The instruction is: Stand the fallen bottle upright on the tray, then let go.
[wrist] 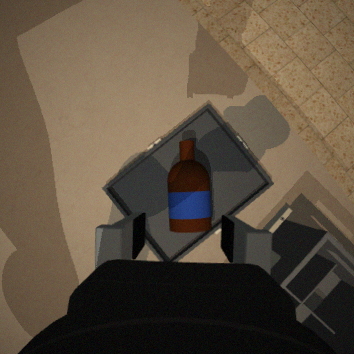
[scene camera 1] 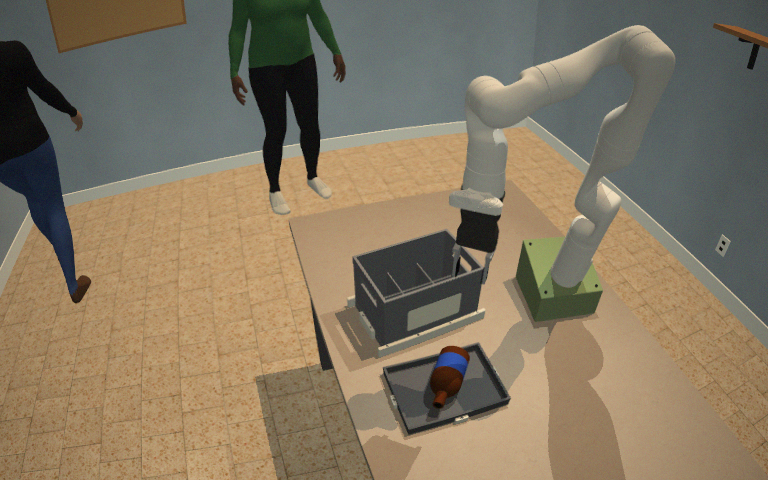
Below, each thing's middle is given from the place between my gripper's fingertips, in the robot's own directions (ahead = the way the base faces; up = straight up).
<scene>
I see my gripper 29 cm above the brown bottle [scene camera 1: 446,380], 2 cm to the right of it and 2 cm short of it.
</scene>
